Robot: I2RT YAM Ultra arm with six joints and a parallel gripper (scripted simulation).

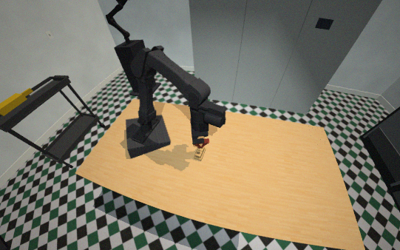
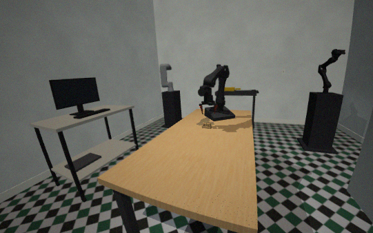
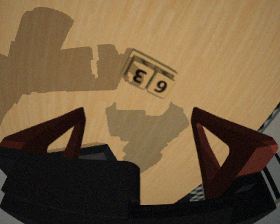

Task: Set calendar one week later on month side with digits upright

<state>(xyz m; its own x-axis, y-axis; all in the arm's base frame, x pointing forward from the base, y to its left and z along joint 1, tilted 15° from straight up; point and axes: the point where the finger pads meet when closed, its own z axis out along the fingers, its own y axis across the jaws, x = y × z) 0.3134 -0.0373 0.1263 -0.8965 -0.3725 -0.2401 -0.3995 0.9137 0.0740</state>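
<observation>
Right now my hand is 100 mm above the wooden cube and 30 mm to the left of it. Round my hand: wooden tray (120 mm below, 20 mm to the right).
</observation>
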